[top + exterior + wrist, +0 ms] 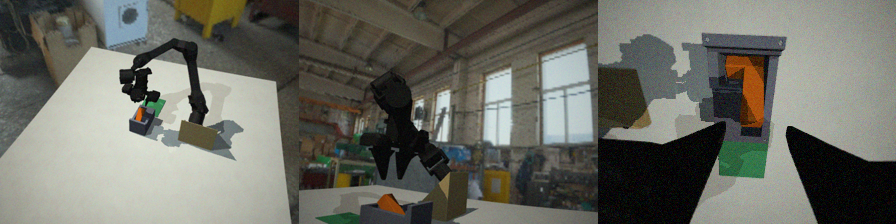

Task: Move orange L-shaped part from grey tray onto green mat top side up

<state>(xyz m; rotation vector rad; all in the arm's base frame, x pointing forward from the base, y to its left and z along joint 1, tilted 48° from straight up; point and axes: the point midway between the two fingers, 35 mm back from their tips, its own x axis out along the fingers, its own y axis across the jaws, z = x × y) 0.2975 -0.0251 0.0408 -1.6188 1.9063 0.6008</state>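
Right now my gripper tip is 1 cm past the orange L-shaped part, 4 cm to the right of it and 9 cm above it. Also, from my gripper tip: green mat 3 cm behind, 14 cm to the right, 15 cm below.
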